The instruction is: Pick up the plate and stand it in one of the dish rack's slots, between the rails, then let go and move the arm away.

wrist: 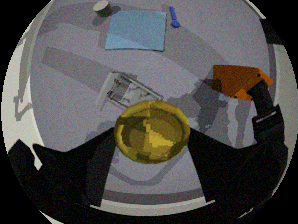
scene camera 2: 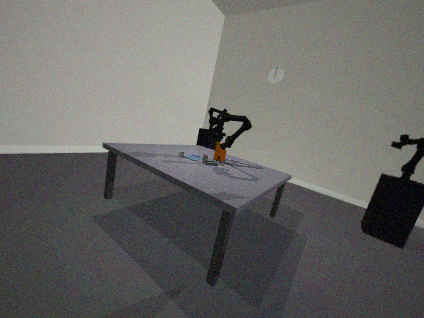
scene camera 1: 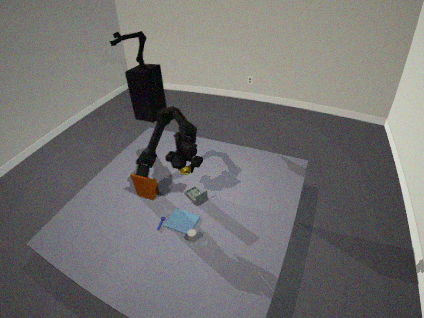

my gripper: holds a yellow plate (wrist: 151, 132)
